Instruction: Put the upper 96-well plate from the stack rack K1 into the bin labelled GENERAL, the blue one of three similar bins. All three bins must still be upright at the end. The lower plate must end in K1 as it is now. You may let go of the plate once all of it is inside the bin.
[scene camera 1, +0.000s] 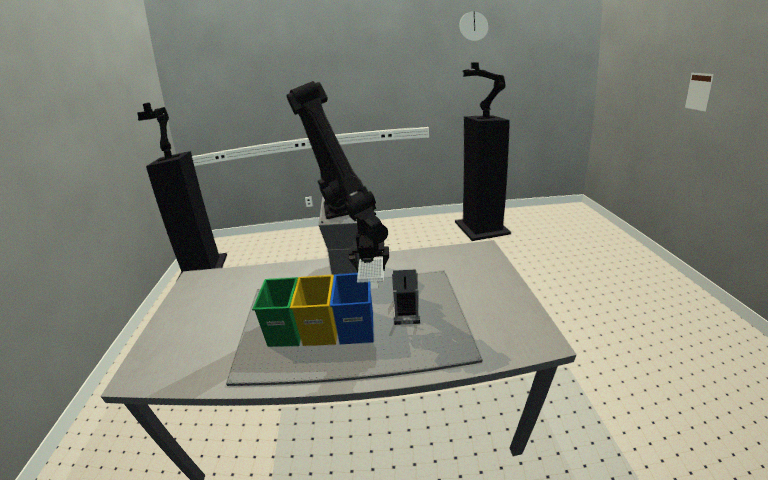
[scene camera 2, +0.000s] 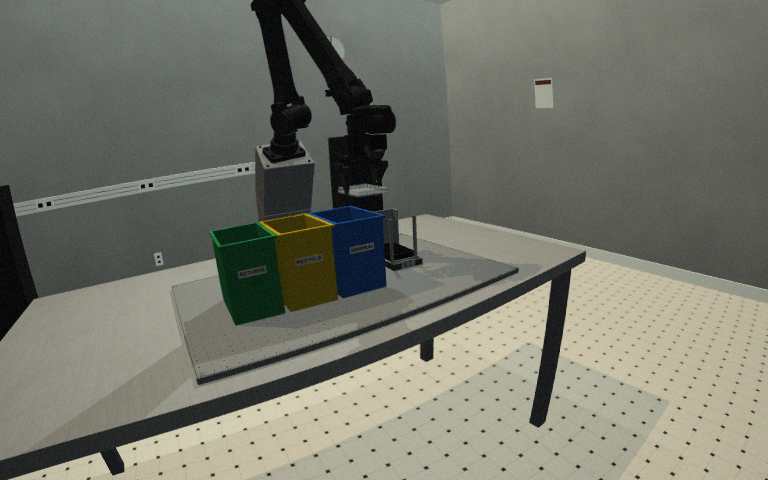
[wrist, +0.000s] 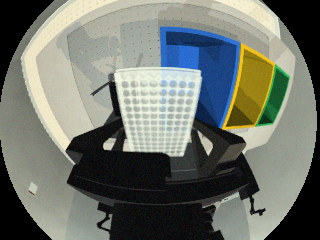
Scene:
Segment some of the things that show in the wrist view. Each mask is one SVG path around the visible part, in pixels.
My gripper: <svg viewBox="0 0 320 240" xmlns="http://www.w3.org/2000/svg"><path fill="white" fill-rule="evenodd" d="M72 139L65 150L66 154L75 163L67 184L96 201L113 206L109 240L206 240L202 207L216 203L249 184L242 165L236 165L235 160L247 145L243 137L210 125L195 117L190 135L197 177L199 179L171 181L170 157L166 153L123 151L126 133L122 117ZM197 130L213 144L209 155L207 155L201 143ZM119 130L112 149L104 150L104 142Z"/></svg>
A blue general bin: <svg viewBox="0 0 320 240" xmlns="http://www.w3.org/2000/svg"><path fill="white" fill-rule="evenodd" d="M160 27L161 67L201 70L202 83L195 118L222 128L236 82L240 43L207 31L182 27Z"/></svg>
A yellow bin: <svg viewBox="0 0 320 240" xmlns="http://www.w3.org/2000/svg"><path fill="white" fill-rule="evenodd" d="M240 43L234 91L221 128L224 130L255 127L266 103L273 79L275 63Z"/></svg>

